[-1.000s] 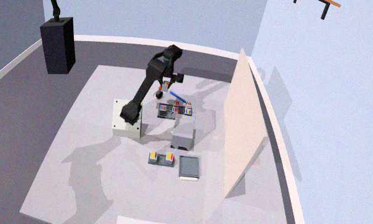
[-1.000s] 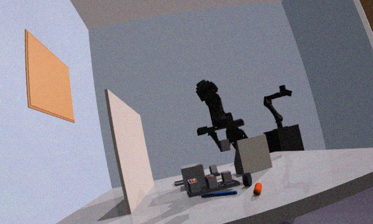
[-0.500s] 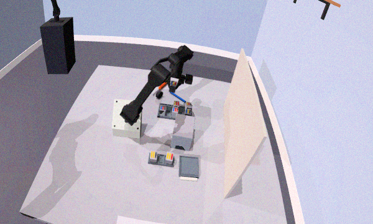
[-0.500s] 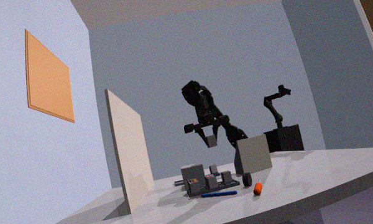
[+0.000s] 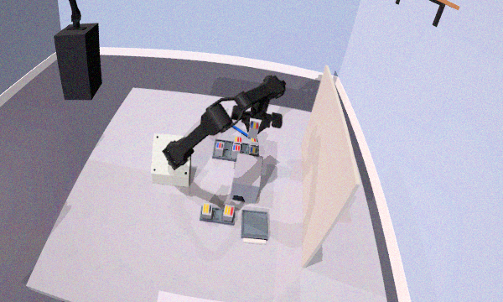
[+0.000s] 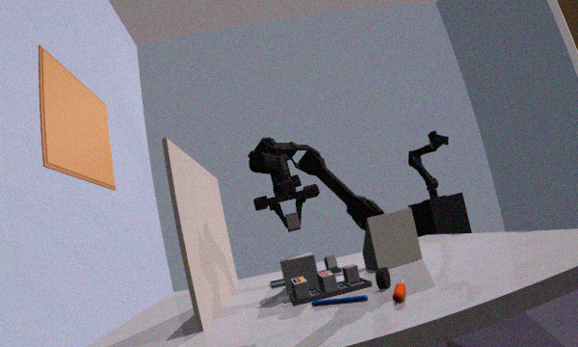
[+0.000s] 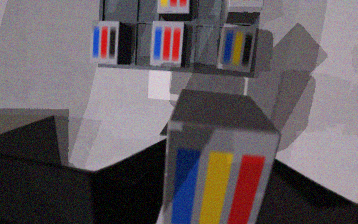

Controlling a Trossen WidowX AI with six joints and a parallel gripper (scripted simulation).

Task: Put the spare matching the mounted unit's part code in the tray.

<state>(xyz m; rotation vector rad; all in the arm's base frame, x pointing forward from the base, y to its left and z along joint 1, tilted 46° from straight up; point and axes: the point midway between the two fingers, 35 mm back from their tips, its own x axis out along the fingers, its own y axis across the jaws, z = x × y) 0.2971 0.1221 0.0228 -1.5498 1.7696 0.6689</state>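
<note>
Now: the grey tray 300 mm to the right of my gripper tip, 190 mm below it and 10 mm ahead of it. The rest, counted from my gripper tip: blue pen 250 mm to the left, 190 mm below, 10 mm behind; rack 260 mm to the right, 180 mm below, 130 mm behind; tall pale panel 230 mm ahead, 160 mm to the right, 30 mm above.
</note>
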